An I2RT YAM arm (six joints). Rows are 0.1 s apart.
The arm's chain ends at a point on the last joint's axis. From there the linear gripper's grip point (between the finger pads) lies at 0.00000 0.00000 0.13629 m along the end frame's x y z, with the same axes.
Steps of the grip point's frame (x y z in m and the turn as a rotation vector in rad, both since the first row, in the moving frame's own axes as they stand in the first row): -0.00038 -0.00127 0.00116 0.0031 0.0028 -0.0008; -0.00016 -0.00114 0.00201 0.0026 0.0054 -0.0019; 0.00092 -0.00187 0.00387 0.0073 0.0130 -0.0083; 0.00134 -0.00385 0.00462 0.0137 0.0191 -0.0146; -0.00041 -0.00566 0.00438 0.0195 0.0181 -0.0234; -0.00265 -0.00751 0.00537 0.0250 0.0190 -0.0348; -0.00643 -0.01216 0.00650 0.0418 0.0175 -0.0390; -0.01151 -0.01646 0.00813 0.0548 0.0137 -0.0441
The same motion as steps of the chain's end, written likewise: -0.00076 -0.00085 0.00116 0.0031 0.0028 -0.0008; -0.00090 -0.00078 0.00201 0.0026 0.0054 -0.0019; -0.00085 -0.00087 0.00389 0.0073 0.0130 -0.0083; -0.00125 -0.00196 0.00466 0.0137 0.0191 -0.0146; -0.00285 -0.00297 0.00443 0.0195 0.0181 -0.0234; -0.00518 -0.00406 0.00544 0.0250 0.0190 -0.0348; -0.00870 -0.00642 0.00664 0.0418 0.0175 -0.0390; -0.01321 -0.00896 0.00835 0.0548 0.0137 -0.0441
